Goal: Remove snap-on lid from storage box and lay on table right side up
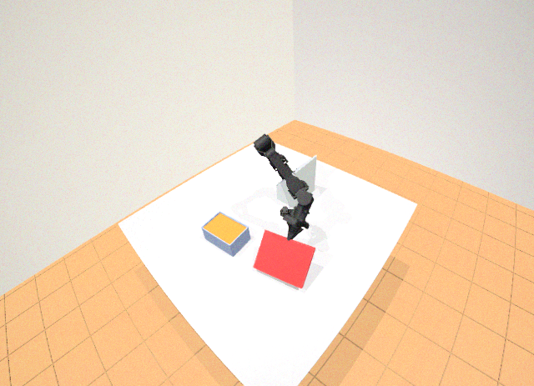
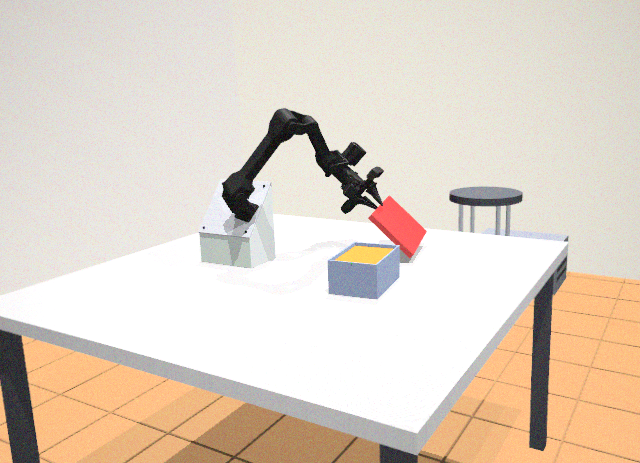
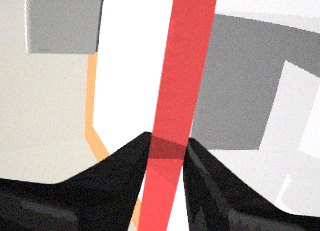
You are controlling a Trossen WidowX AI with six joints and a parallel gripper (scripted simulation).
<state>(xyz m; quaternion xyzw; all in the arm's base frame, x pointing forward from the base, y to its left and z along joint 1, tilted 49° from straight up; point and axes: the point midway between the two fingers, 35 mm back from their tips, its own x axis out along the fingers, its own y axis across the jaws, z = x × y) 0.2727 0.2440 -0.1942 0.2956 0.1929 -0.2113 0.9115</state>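
My gripper tip is 6 cm short of the red lid, 5 cm above it and 2 cm to the right of it. Also, from my gripper tip: pale blue storage box: 31 cm to the right, 14 cm ahead, 10 cm below.
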